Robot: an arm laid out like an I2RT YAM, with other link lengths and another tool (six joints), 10 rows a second.
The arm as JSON. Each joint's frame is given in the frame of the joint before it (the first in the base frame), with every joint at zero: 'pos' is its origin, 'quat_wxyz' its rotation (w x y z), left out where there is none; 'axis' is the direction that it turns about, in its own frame. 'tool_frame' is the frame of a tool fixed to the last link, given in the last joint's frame.
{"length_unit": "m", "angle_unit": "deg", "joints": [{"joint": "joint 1", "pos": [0.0, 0.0, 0.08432], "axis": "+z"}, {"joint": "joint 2", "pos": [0.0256, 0.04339, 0.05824], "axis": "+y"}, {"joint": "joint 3", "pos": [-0.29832, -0.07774, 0.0], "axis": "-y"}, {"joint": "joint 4", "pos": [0.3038, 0.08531, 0.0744], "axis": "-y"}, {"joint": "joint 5", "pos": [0.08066, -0.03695, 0.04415], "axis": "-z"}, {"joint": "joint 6", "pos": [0.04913, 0.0, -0.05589], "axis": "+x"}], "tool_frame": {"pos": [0.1, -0.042, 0.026], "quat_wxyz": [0.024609, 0.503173, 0.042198, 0.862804]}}
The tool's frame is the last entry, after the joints.
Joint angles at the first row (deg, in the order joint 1, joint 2, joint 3, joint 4, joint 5, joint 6):
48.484 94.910 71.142 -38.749 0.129 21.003
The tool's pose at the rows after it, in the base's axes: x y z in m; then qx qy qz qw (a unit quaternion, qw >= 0):
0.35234 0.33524 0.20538 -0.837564 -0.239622 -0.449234 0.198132
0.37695 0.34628 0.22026 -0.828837 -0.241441 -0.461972 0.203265
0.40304 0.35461 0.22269 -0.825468 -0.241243 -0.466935 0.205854
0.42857 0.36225 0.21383 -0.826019 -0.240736 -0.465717 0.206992
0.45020 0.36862 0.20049 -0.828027 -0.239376 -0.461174 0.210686
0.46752 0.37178 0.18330 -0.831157 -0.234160 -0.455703 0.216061
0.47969 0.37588 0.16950 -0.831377 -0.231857 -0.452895 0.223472
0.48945 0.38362 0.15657 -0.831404 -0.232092 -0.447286 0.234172
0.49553 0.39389 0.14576 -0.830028 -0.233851 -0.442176 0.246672
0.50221 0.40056 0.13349 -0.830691 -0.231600 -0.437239 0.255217
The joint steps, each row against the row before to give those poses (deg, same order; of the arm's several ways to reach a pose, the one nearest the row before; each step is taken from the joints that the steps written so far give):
-0.861 1.902 5.773 -1.586 -0.085 -1.743
-1.383 3.296 5.757 -0.701 -0.472 -1.781
-1.682 4.123 5.100 -0.262 -0.873 -1.550
-1.581 4.751 4.482 0.154 -1.021 -1.258
-1.363 4.384 3.667 0.341 -1.325 -0.924
-1.263 3.567 2.123 1.058 -1.470 -0.386
-0.787 2.650 1.381 1.298 -1.311 -0.395
-0.430 2.888 2.077 0.678 -1.606 -0.373
-0.012 2.530 1.943 0.641 -1.559 -0.219
-0.208 2.439 1.677 0.651 -1.228 0.106

